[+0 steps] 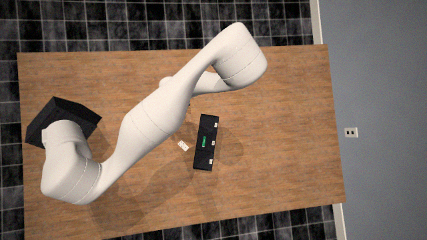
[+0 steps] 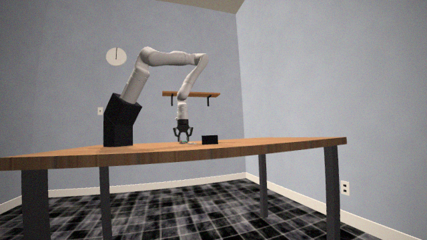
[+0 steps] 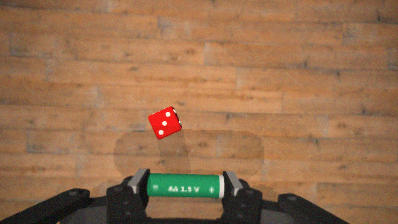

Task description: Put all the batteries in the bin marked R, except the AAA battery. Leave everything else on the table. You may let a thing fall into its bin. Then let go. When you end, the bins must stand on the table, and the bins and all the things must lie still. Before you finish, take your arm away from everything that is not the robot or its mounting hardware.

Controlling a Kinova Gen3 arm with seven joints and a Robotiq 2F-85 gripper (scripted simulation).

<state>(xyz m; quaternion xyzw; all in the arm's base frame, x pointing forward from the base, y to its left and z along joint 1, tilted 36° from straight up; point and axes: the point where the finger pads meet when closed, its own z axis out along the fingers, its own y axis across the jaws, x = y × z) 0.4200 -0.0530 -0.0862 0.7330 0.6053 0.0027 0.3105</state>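
My gripper is now 4 cm to the left of the red battery, 2 cm past it and 1 cm above it. Round my hand: red die 4 cm to the left, 1 cm below; then tiny white thing 9 cm to the right, 4 cm behind, 1 cm below; then flat white item 18 cm to the right, 3 cm behind, 1 cm below.
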